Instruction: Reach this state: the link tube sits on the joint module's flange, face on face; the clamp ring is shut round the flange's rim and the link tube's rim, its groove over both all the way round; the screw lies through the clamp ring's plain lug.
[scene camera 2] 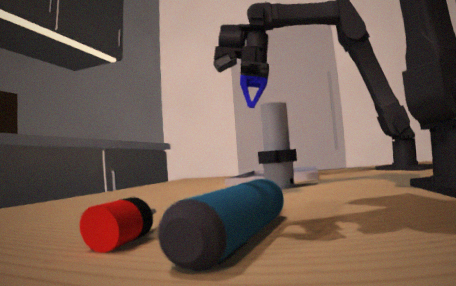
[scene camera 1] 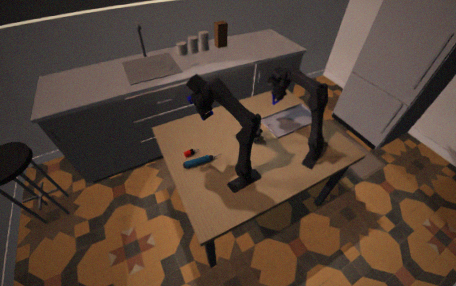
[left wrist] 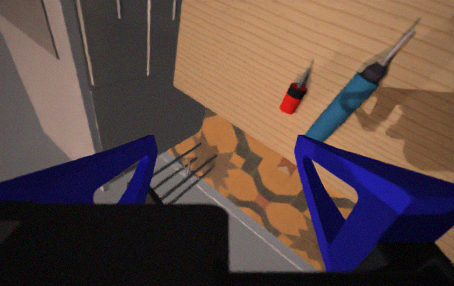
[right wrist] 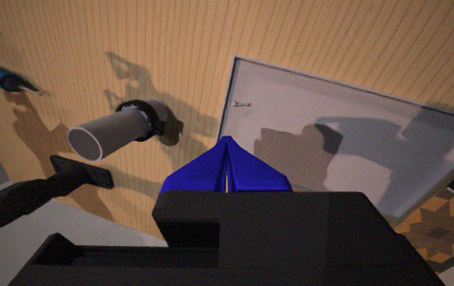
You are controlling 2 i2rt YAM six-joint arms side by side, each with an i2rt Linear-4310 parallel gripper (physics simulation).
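Places are measured from the left arm's base along level axes (x back, y up, z left), in centimetres.
Pixels of known places: left gripper, fingertip midpoint: (scene camera 1: 197, 110) (left wrist: 226, 142); right gripper, fingertip midpoint: (scene camera 2: 251, 107) (scene camera 1: 273, 104) (right wrist: 226, 142); left arm's base, link origin: (scene camera 1: 244, 180) (right wrist: 83, 171); right arm's base, link origin: (scene camera 2: 405, 169) (scene camera 1: 312, 156).
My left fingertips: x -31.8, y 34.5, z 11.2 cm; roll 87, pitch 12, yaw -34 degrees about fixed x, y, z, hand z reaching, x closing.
Note:
Ahead of a thing's pixels: the offset from my left fingertips to its top centre. "spot": to the spot under its first point.
The link tube @(dx +7.6, dy -18.5, dz -36.8 cm) (scene camera 2: 275, 125) (right wrist: 112, 132) stands upright in line on the grey joint module @(dx +7.6, dy -28.1, dz -36.9 cm) (scene camera 2: 280, 177) (right wrist: 160, 107). The black clamp ring @(dx +7.7, dy -27.4, dz -37.1 cm) (scene camera 2: 277, 156) (right wrist: 148, 116) is round them where they meet; its lug side faces the tray, and whether it is fully shut or its groove is over both rims I cannot tell. The small screw @(dx +2.1, dy -33.1, dz -54.4 cm) (right wrist: 242, 104) lies in the tray; its shape is blurred. My right gripper (scene camera 1: 274, 102) (scene camera 2: 251, 106) (right wrist: 226, 142) is shut and empty, above and beside the tube. My left gripper (scene camera 1: 199, 107) (left wrist: 226, 142) is open and empty, high over the table's far-left side.
A shallow grey tray (scene camera 1: 276, 135) (right wrist: 227, 97) lies at the table's right. A teal-handled tool @(spot: dx +7.7, dy -30.9, dz +6.1 cm) (scene camera 1: 198, 161) (scene camera 2: 230, 217) (left wrist: 342, 107) and a shorter red-handled tool @(dx -2.7, dy -31.1, dz +5.5 cm) (scene camera 1: 189, 153) (scene camera 2: 112, 225) (left wrist: 291, 100) lie at the left. The left arm hides the tube in scene camera 1.

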